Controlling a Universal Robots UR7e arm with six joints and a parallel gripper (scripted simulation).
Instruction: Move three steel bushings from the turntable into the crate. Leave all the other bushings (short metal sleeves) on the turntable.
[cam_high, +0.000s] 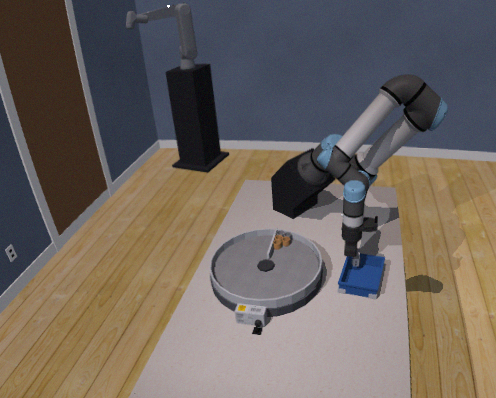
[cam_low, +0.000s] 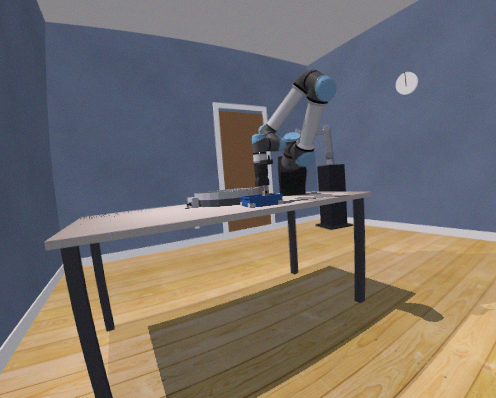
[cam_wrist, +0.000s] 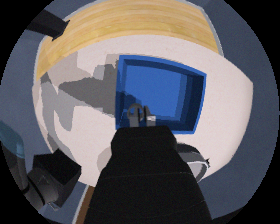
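Right now my hand is 40 mm short of the blue crate, 40 mm to the right of it and 30 mm above it. Round my hand: round grey turntable (140 mm ahead, 310 mm to the right).
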